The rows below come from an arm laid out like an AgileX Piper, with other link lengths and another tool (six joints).
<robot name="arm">
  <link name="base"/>
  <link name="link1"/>
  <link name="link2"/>
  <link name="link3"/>
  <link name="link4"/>
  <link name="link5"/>
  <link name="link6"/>
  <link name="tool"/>
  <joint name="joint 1" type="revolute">
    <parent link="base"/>
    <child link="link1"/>
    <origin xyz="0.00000 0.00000 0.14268"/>
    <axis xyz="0 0 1"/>
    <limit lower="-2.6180" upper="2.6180"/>
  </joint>
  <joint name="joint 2" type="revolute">
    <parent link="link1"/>
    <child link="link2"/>
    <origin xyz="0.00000 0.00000 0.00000" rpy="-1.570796 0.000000 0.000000"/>
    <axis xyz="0 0 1"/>
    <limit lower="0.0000" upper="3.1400"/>
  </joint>
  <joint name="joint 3" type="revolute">
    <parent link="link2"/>
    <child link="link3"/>
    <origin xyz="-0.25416 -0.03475 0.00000"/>
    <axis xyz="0 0 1"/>
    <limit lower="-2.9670" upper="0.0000"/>
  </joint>
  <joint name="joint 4" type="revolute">
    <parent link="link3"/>
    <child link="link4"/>
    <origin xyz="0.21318 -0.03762 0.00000" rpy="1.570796 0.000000 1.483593"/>
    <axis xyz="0 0 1"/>
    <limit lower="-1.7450" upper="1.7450"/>
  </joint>
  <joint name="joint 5" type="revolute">
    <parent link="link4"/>
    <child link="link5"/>
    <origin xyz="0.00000 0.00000 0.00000" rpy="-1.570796 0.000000 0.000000"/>
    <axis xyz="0 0 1"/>
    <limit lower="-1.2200" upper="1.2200"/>
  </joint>
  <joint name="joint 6" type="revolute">
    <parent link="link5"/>
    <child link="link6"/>
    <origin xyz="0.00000 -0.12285 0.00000" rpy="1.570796 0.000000 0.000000"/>
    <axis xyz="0 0 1"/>
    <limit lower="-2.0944" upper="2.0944"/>
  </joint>
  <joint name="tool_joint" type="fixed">
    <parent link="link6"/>
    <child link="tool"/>
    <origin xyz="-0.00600 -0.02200 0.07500" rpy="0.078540 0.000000 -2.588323"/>
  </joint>
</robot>
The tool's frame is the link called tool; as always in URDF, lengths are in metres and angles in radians.
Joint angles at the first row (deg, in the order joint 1, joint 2, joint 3, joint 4, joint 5, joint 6):
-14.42, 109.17, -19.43, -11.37, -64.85, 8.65
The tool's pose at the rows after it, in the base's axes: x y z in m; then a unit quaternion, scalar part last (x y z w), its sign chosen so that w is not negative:
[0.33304, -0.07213, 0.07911, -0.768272, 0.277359, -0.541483, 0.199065]
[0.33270, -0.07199, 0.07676, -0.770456, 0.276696, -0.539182, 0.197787]
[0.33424, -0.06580, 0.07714, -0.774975, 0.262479, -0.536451, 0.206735]
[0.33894, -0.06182, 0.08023, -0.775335, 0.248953, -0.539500, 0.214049]
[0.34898, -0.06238, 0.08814, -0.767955, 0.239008, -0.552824, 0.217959]
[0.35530, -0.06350, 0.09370, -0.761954, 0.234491, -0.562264, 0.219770]
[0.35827, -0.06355, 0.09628, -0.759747, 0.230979, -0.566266, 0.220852]
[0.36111, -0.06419, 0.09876, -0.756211, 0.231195, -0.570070, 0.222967]
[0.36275, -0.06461, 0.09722, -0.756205, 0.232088, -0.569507, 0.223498]
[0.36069, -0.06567, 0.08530, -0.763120, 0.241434, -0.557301, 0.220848]
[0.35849, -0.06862, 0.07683, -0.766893, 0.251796, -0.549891, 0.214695]
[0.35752, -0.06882, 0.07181, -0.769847, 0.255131, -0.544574, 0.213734]
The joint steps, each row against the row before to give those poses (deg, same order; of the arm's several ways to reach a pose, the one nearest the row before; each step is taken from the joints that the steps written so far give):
0.00, 2.54, 0.00, 0.11, -0.10, -1.08
0.00, 0.47, 0.00, 0.00, -0.10, -0.26
0.00, 0.00, -0.10, -2.02, -0.01, 0.00
0.00, 0.00, -0.84, -1.59, 0.00, 0.00
0.00, 0.00, -2.07, -0.62, 0.00, 0.10
0.00, 0.00, -1.34, -0.15, -0.08, 0.12
0.00, 0.00, -0.63, -0.22, 0.00, 0.00
0.00, 0.00, -0.64, -0.04, 0.00, 0.37
0.00, 0.54, -0.45, 0.00, -0.04, 0.10
0.00, 1.83, 0.07, 0.49, 0.00, 0.00
0.00, 1.28, 0.10, 1.09, 0.00, -0.22
0.00, 0.79, 0.00, 0.13, 0.00, 0.00

